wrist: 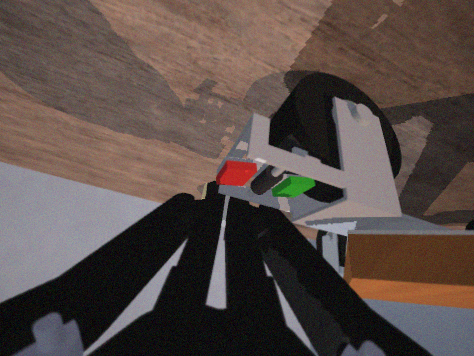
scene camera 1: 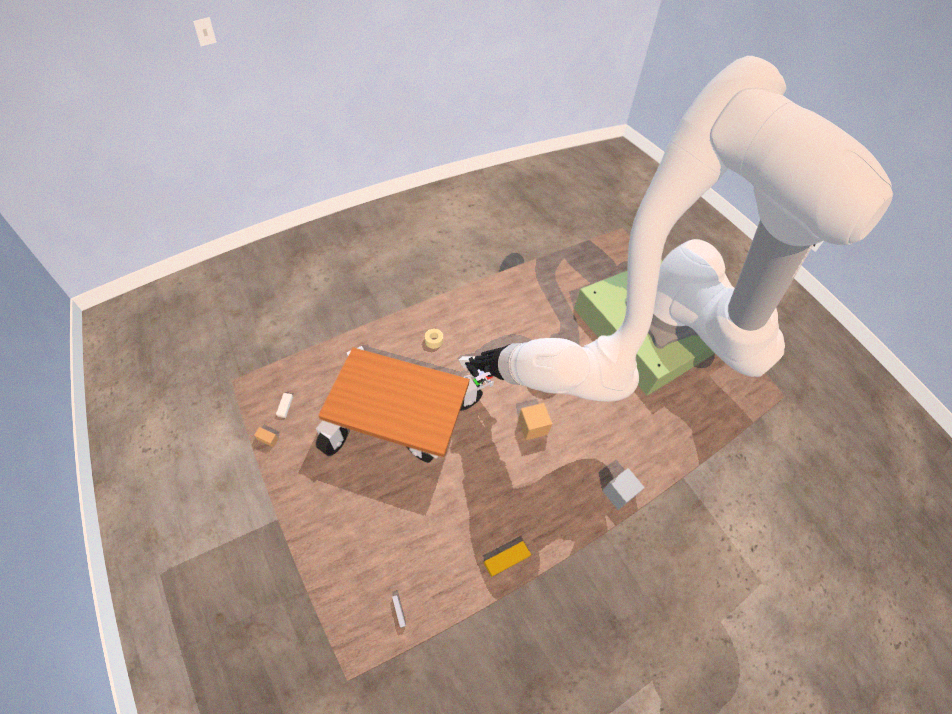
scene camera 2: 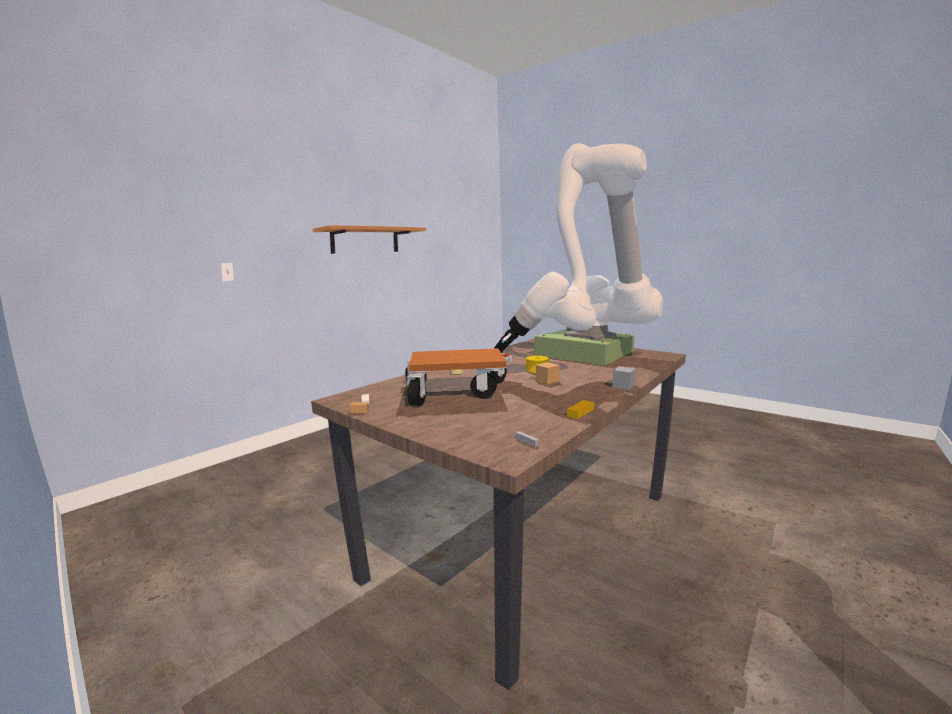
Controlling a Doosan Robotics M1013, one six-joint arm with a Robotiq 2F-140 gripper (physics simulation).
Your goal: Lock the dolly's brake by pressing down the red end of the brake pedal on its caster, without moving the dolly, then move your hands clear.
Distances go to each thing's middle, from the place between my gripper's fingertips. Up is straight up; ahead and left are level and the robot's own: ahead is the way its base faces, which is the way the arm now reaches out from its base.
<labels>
Right now my hand is 9 cm to the right of the caster bracket (wrist: 370, 202), 3 cm short of it and 1 cm below it. The rest, counted from my hand: dolly (scene camera 1: 414, 406) 19 cm ahead, 7 cm to the left, 2 cm above; then orange cube (scene camera 1: 534, 421) 22 cm to the left, 10 cm behind, 1 cm below; then yellow bar (scene camera 1: 504, 560) 50 cm to the left, 9 cm ahead, 3 cm below.
</labels>
